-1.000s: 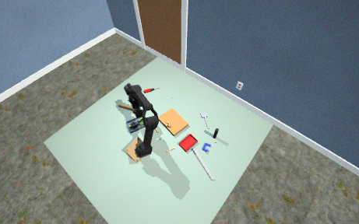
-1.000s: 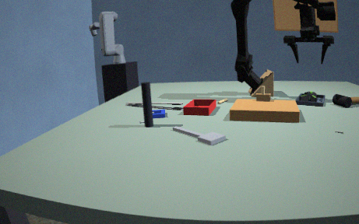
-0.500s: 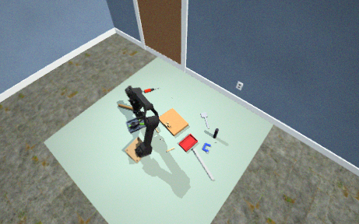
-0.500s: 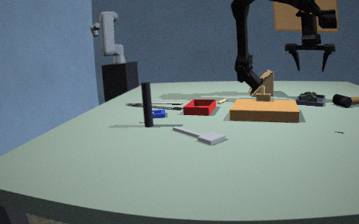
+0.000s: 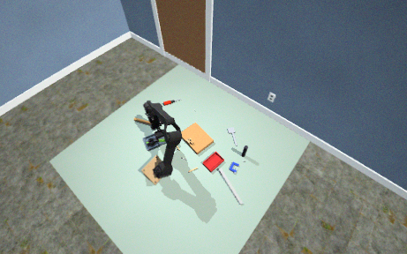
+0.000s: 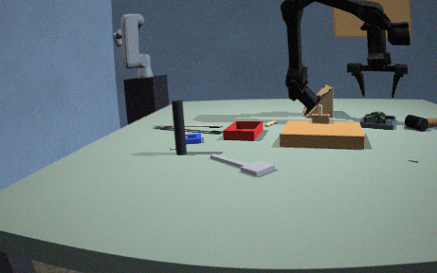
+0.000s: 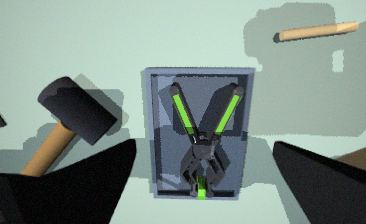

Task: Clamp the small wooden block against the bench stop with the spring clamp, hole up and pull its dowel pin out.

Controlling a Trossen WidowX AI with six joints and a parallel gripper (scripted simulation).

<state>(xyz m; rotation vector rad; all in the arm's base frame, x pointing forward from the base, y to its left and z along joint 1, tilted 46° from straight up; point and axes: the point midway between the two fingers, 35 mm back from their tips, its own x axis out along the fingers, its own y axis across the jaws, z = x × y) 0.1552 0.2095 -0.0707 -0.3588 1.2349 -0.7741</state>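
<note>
My gripper is now 30 mm past the blue-grey tray, 10 mm to the right of it and 120 mm above it. From my hand the other things lie so: screw 10 mm ahead, 230 mm to the right, 120 mm below; then small wooden block 120 mm ahead, 190 mm to the right, 80 mm below; then dowel pin 120 mm ahead, 190 mm to the right, 70 mm below.
</note>
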